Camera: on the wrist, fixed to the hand. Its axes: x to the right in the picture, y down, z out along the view.
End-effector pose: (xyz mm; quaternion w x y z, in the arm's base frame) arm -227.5 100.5 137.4 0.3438 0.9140 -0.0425 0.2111
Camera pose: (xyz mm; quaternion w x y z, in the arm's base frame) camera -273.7 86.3 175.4 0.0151 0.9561 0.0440 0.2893
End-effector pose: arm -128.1 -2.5 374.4 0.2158 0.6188 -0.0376 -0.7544
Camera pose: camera -80.7 -25.5 406.0 0.0088 0.7118 -0.2817 -0.6434
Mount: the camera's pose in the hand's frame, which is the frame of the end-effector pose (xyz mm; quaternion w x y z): -27.1 44.3 -32.9 0.9383 0.3365 0.0784 0.0154
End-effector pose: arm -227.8 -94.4 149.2 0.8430 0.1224 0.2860 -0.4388
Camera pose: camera -216.5 -35.3 136.7 0.7341 0.4373 0.1849 -0.4854
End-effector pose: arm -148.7 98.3 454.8 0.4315 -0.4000 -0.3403 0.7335
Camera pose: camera -127.4 61.3 410.6 0.5548 -0.2929 -0.0325 0.7780
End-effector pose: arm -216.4 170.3 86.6 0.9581 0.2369 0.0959 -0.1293
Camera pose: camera -233.1 229.4 83.6 0.8137 0.5563 0.1179 -0.1203
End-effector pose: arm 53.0 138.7 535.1 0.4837 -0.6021 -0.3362 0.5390
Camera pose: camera 74.7 92.8 500.4 0.6745 -0.4496 -0.0869 0.5791
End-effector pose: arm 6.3 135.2 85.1 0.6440 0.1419 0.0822 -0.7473
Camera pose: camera 57.0 163.7 65.2 0.5615 0.4097 -0.1260 -0.7078
